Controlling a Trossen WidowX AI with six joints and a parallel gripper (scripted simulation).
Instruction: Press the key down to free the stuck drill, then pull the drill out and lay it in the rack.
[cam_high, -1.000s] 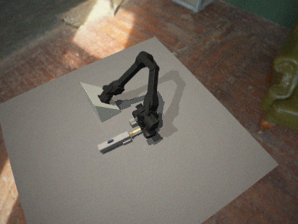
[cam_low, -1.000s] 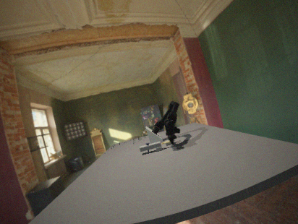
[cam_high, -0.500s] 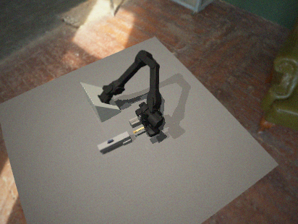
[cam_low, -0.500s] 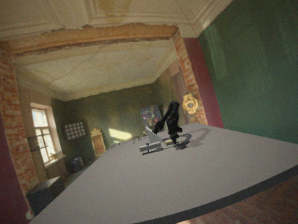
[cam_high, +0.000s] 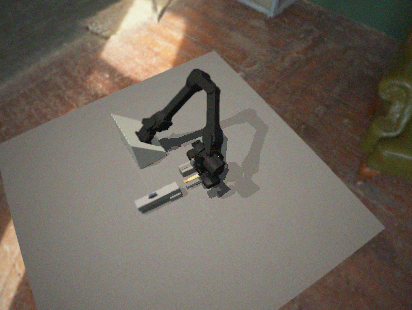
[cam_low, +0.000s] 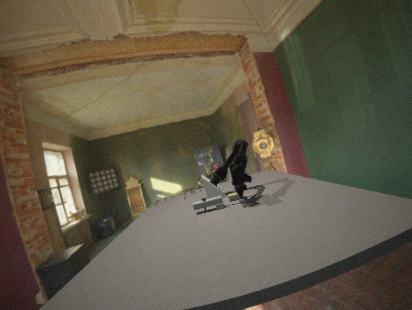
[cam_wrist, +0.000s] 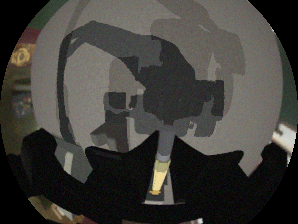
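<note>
The drill is 40 mm to the right of my gripper tip and 30 mm above it. The rest, counted from my gripper tip: light grey fixture block: 200 mm to the right, 20 mm above, 10 mm behind; then blue key: 230 mm to the right, 30 mm above, 10 mm behind.
</note>
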